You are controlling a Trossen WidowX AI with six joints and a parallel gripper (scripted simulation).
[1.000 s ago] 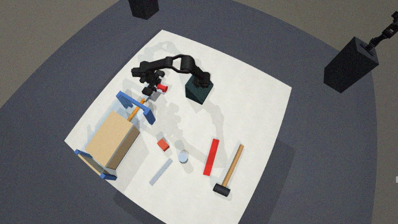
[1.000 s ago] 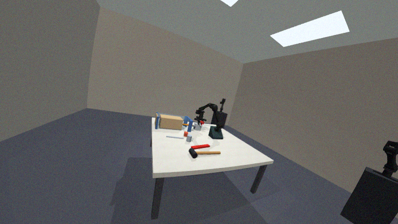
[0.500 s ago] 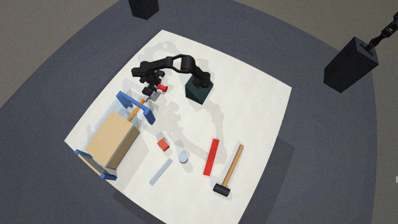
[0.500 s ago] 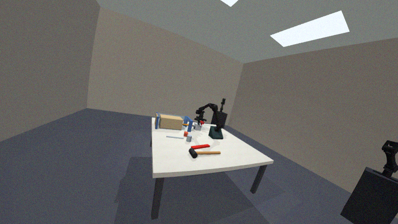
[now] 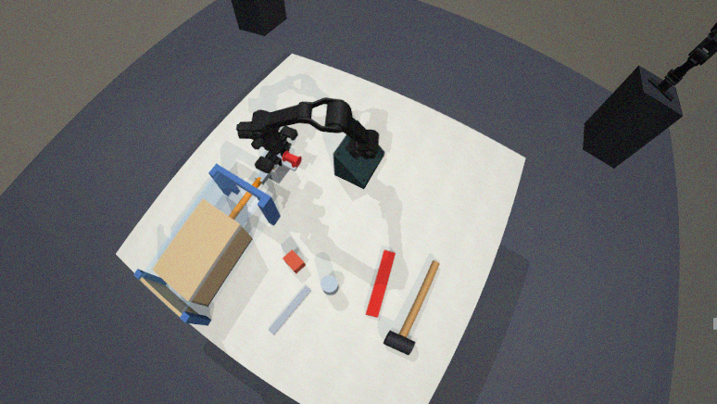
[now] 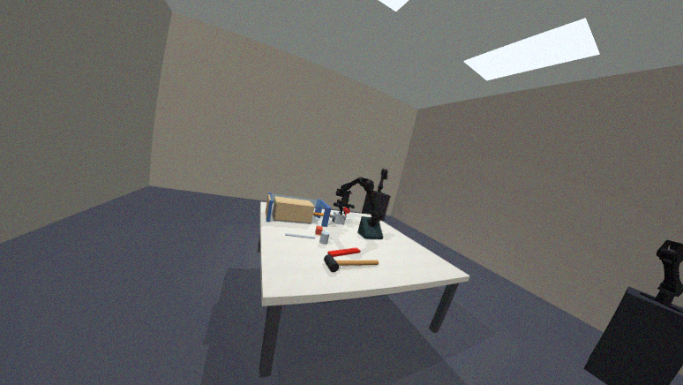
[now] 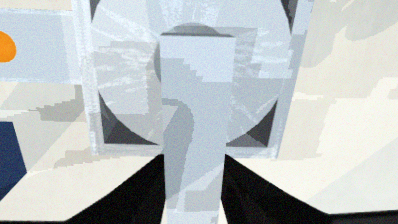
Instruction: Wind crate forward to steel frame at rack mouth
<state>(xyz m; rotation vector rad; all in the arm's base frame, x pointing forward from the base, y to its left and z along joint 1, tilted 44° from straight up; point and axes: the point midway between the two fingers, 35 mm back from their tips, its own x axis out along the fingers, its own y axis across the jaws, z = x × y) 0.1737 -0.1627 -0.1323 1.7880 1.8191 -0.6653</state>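
My gripper tip is now 2 cm to the right of the winch handle and 2 cm below it. Round my gripper tip: grey winch: 1 cm behind, 6 cm to the right, 6 cm below; then blue frame post: 16 cm ahead, 5 cm to the right, 2 cm above; then red knob: 5 cm to the left, 5 cm above.
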